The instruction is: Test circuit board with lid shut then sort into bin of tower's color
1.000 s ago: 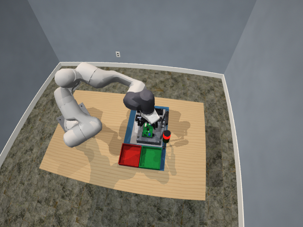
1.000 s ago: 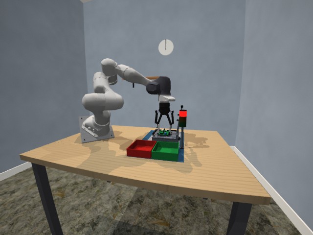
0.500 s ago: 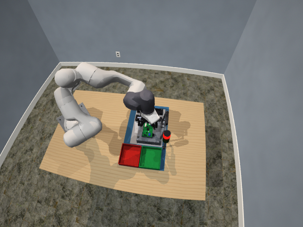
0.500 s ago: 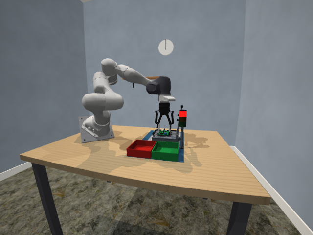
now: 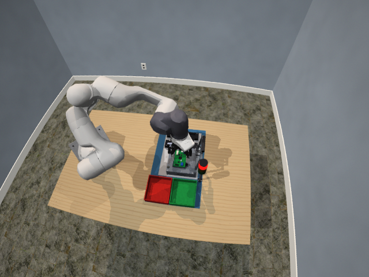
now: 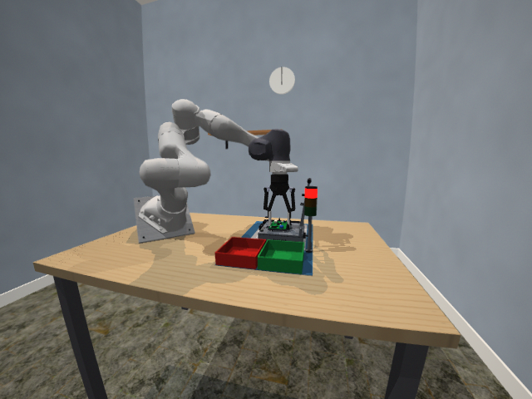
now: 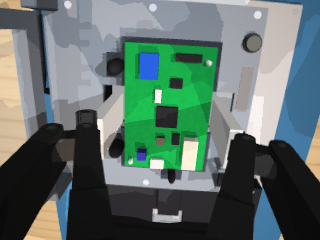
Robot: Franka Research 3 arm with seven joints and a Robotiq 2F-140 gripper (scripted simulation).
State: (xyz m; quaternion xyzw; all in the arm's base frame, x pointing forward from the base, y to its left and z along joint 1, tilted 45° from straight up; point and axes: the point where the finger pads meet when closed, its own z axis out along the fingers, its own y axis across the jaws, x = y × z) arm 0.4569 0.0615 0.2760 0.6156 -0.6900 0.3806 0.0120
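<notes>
My gripper is now 20 mm above the green circuit board. The rest, counted from my hand: tester plate 20 mm below, 10 mm ahead; clear lid 110 mm ahead, 90 mm above, 30 mm to the right; green bin 210 mm to the right, 80 mm below, 10 mm behind.
</notes>
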